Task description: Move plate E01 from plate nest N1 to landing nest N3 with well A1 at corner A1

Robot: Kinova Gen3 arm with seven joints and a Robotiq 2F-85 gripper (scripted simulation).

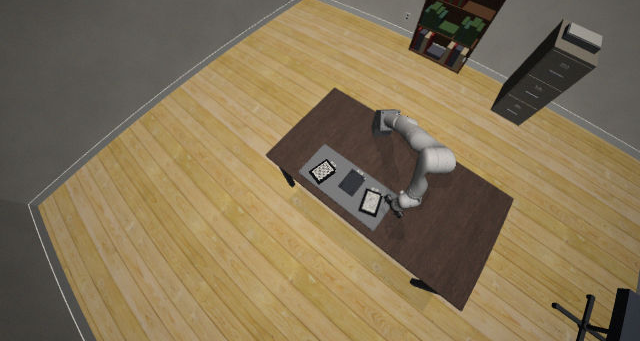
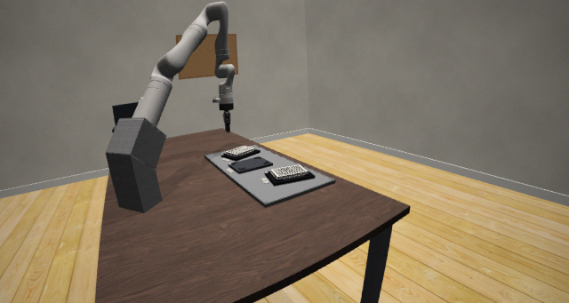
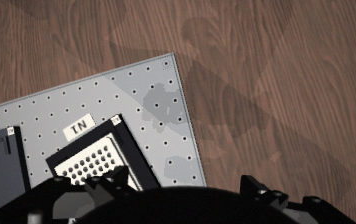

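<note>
My gripper is now 4 cm short of the plate, 10 cm to the left of it and 9 cm above it. Also, from my hand: plate nest N1 (4 cm ahead, 10 cm to the right, 11 cm below); then N1 label (4 cm behind, 15 cm to the right, 11 cm below); then A1 mark (4 cm behind, 25 cm to the right, 10 cm below).
</note>
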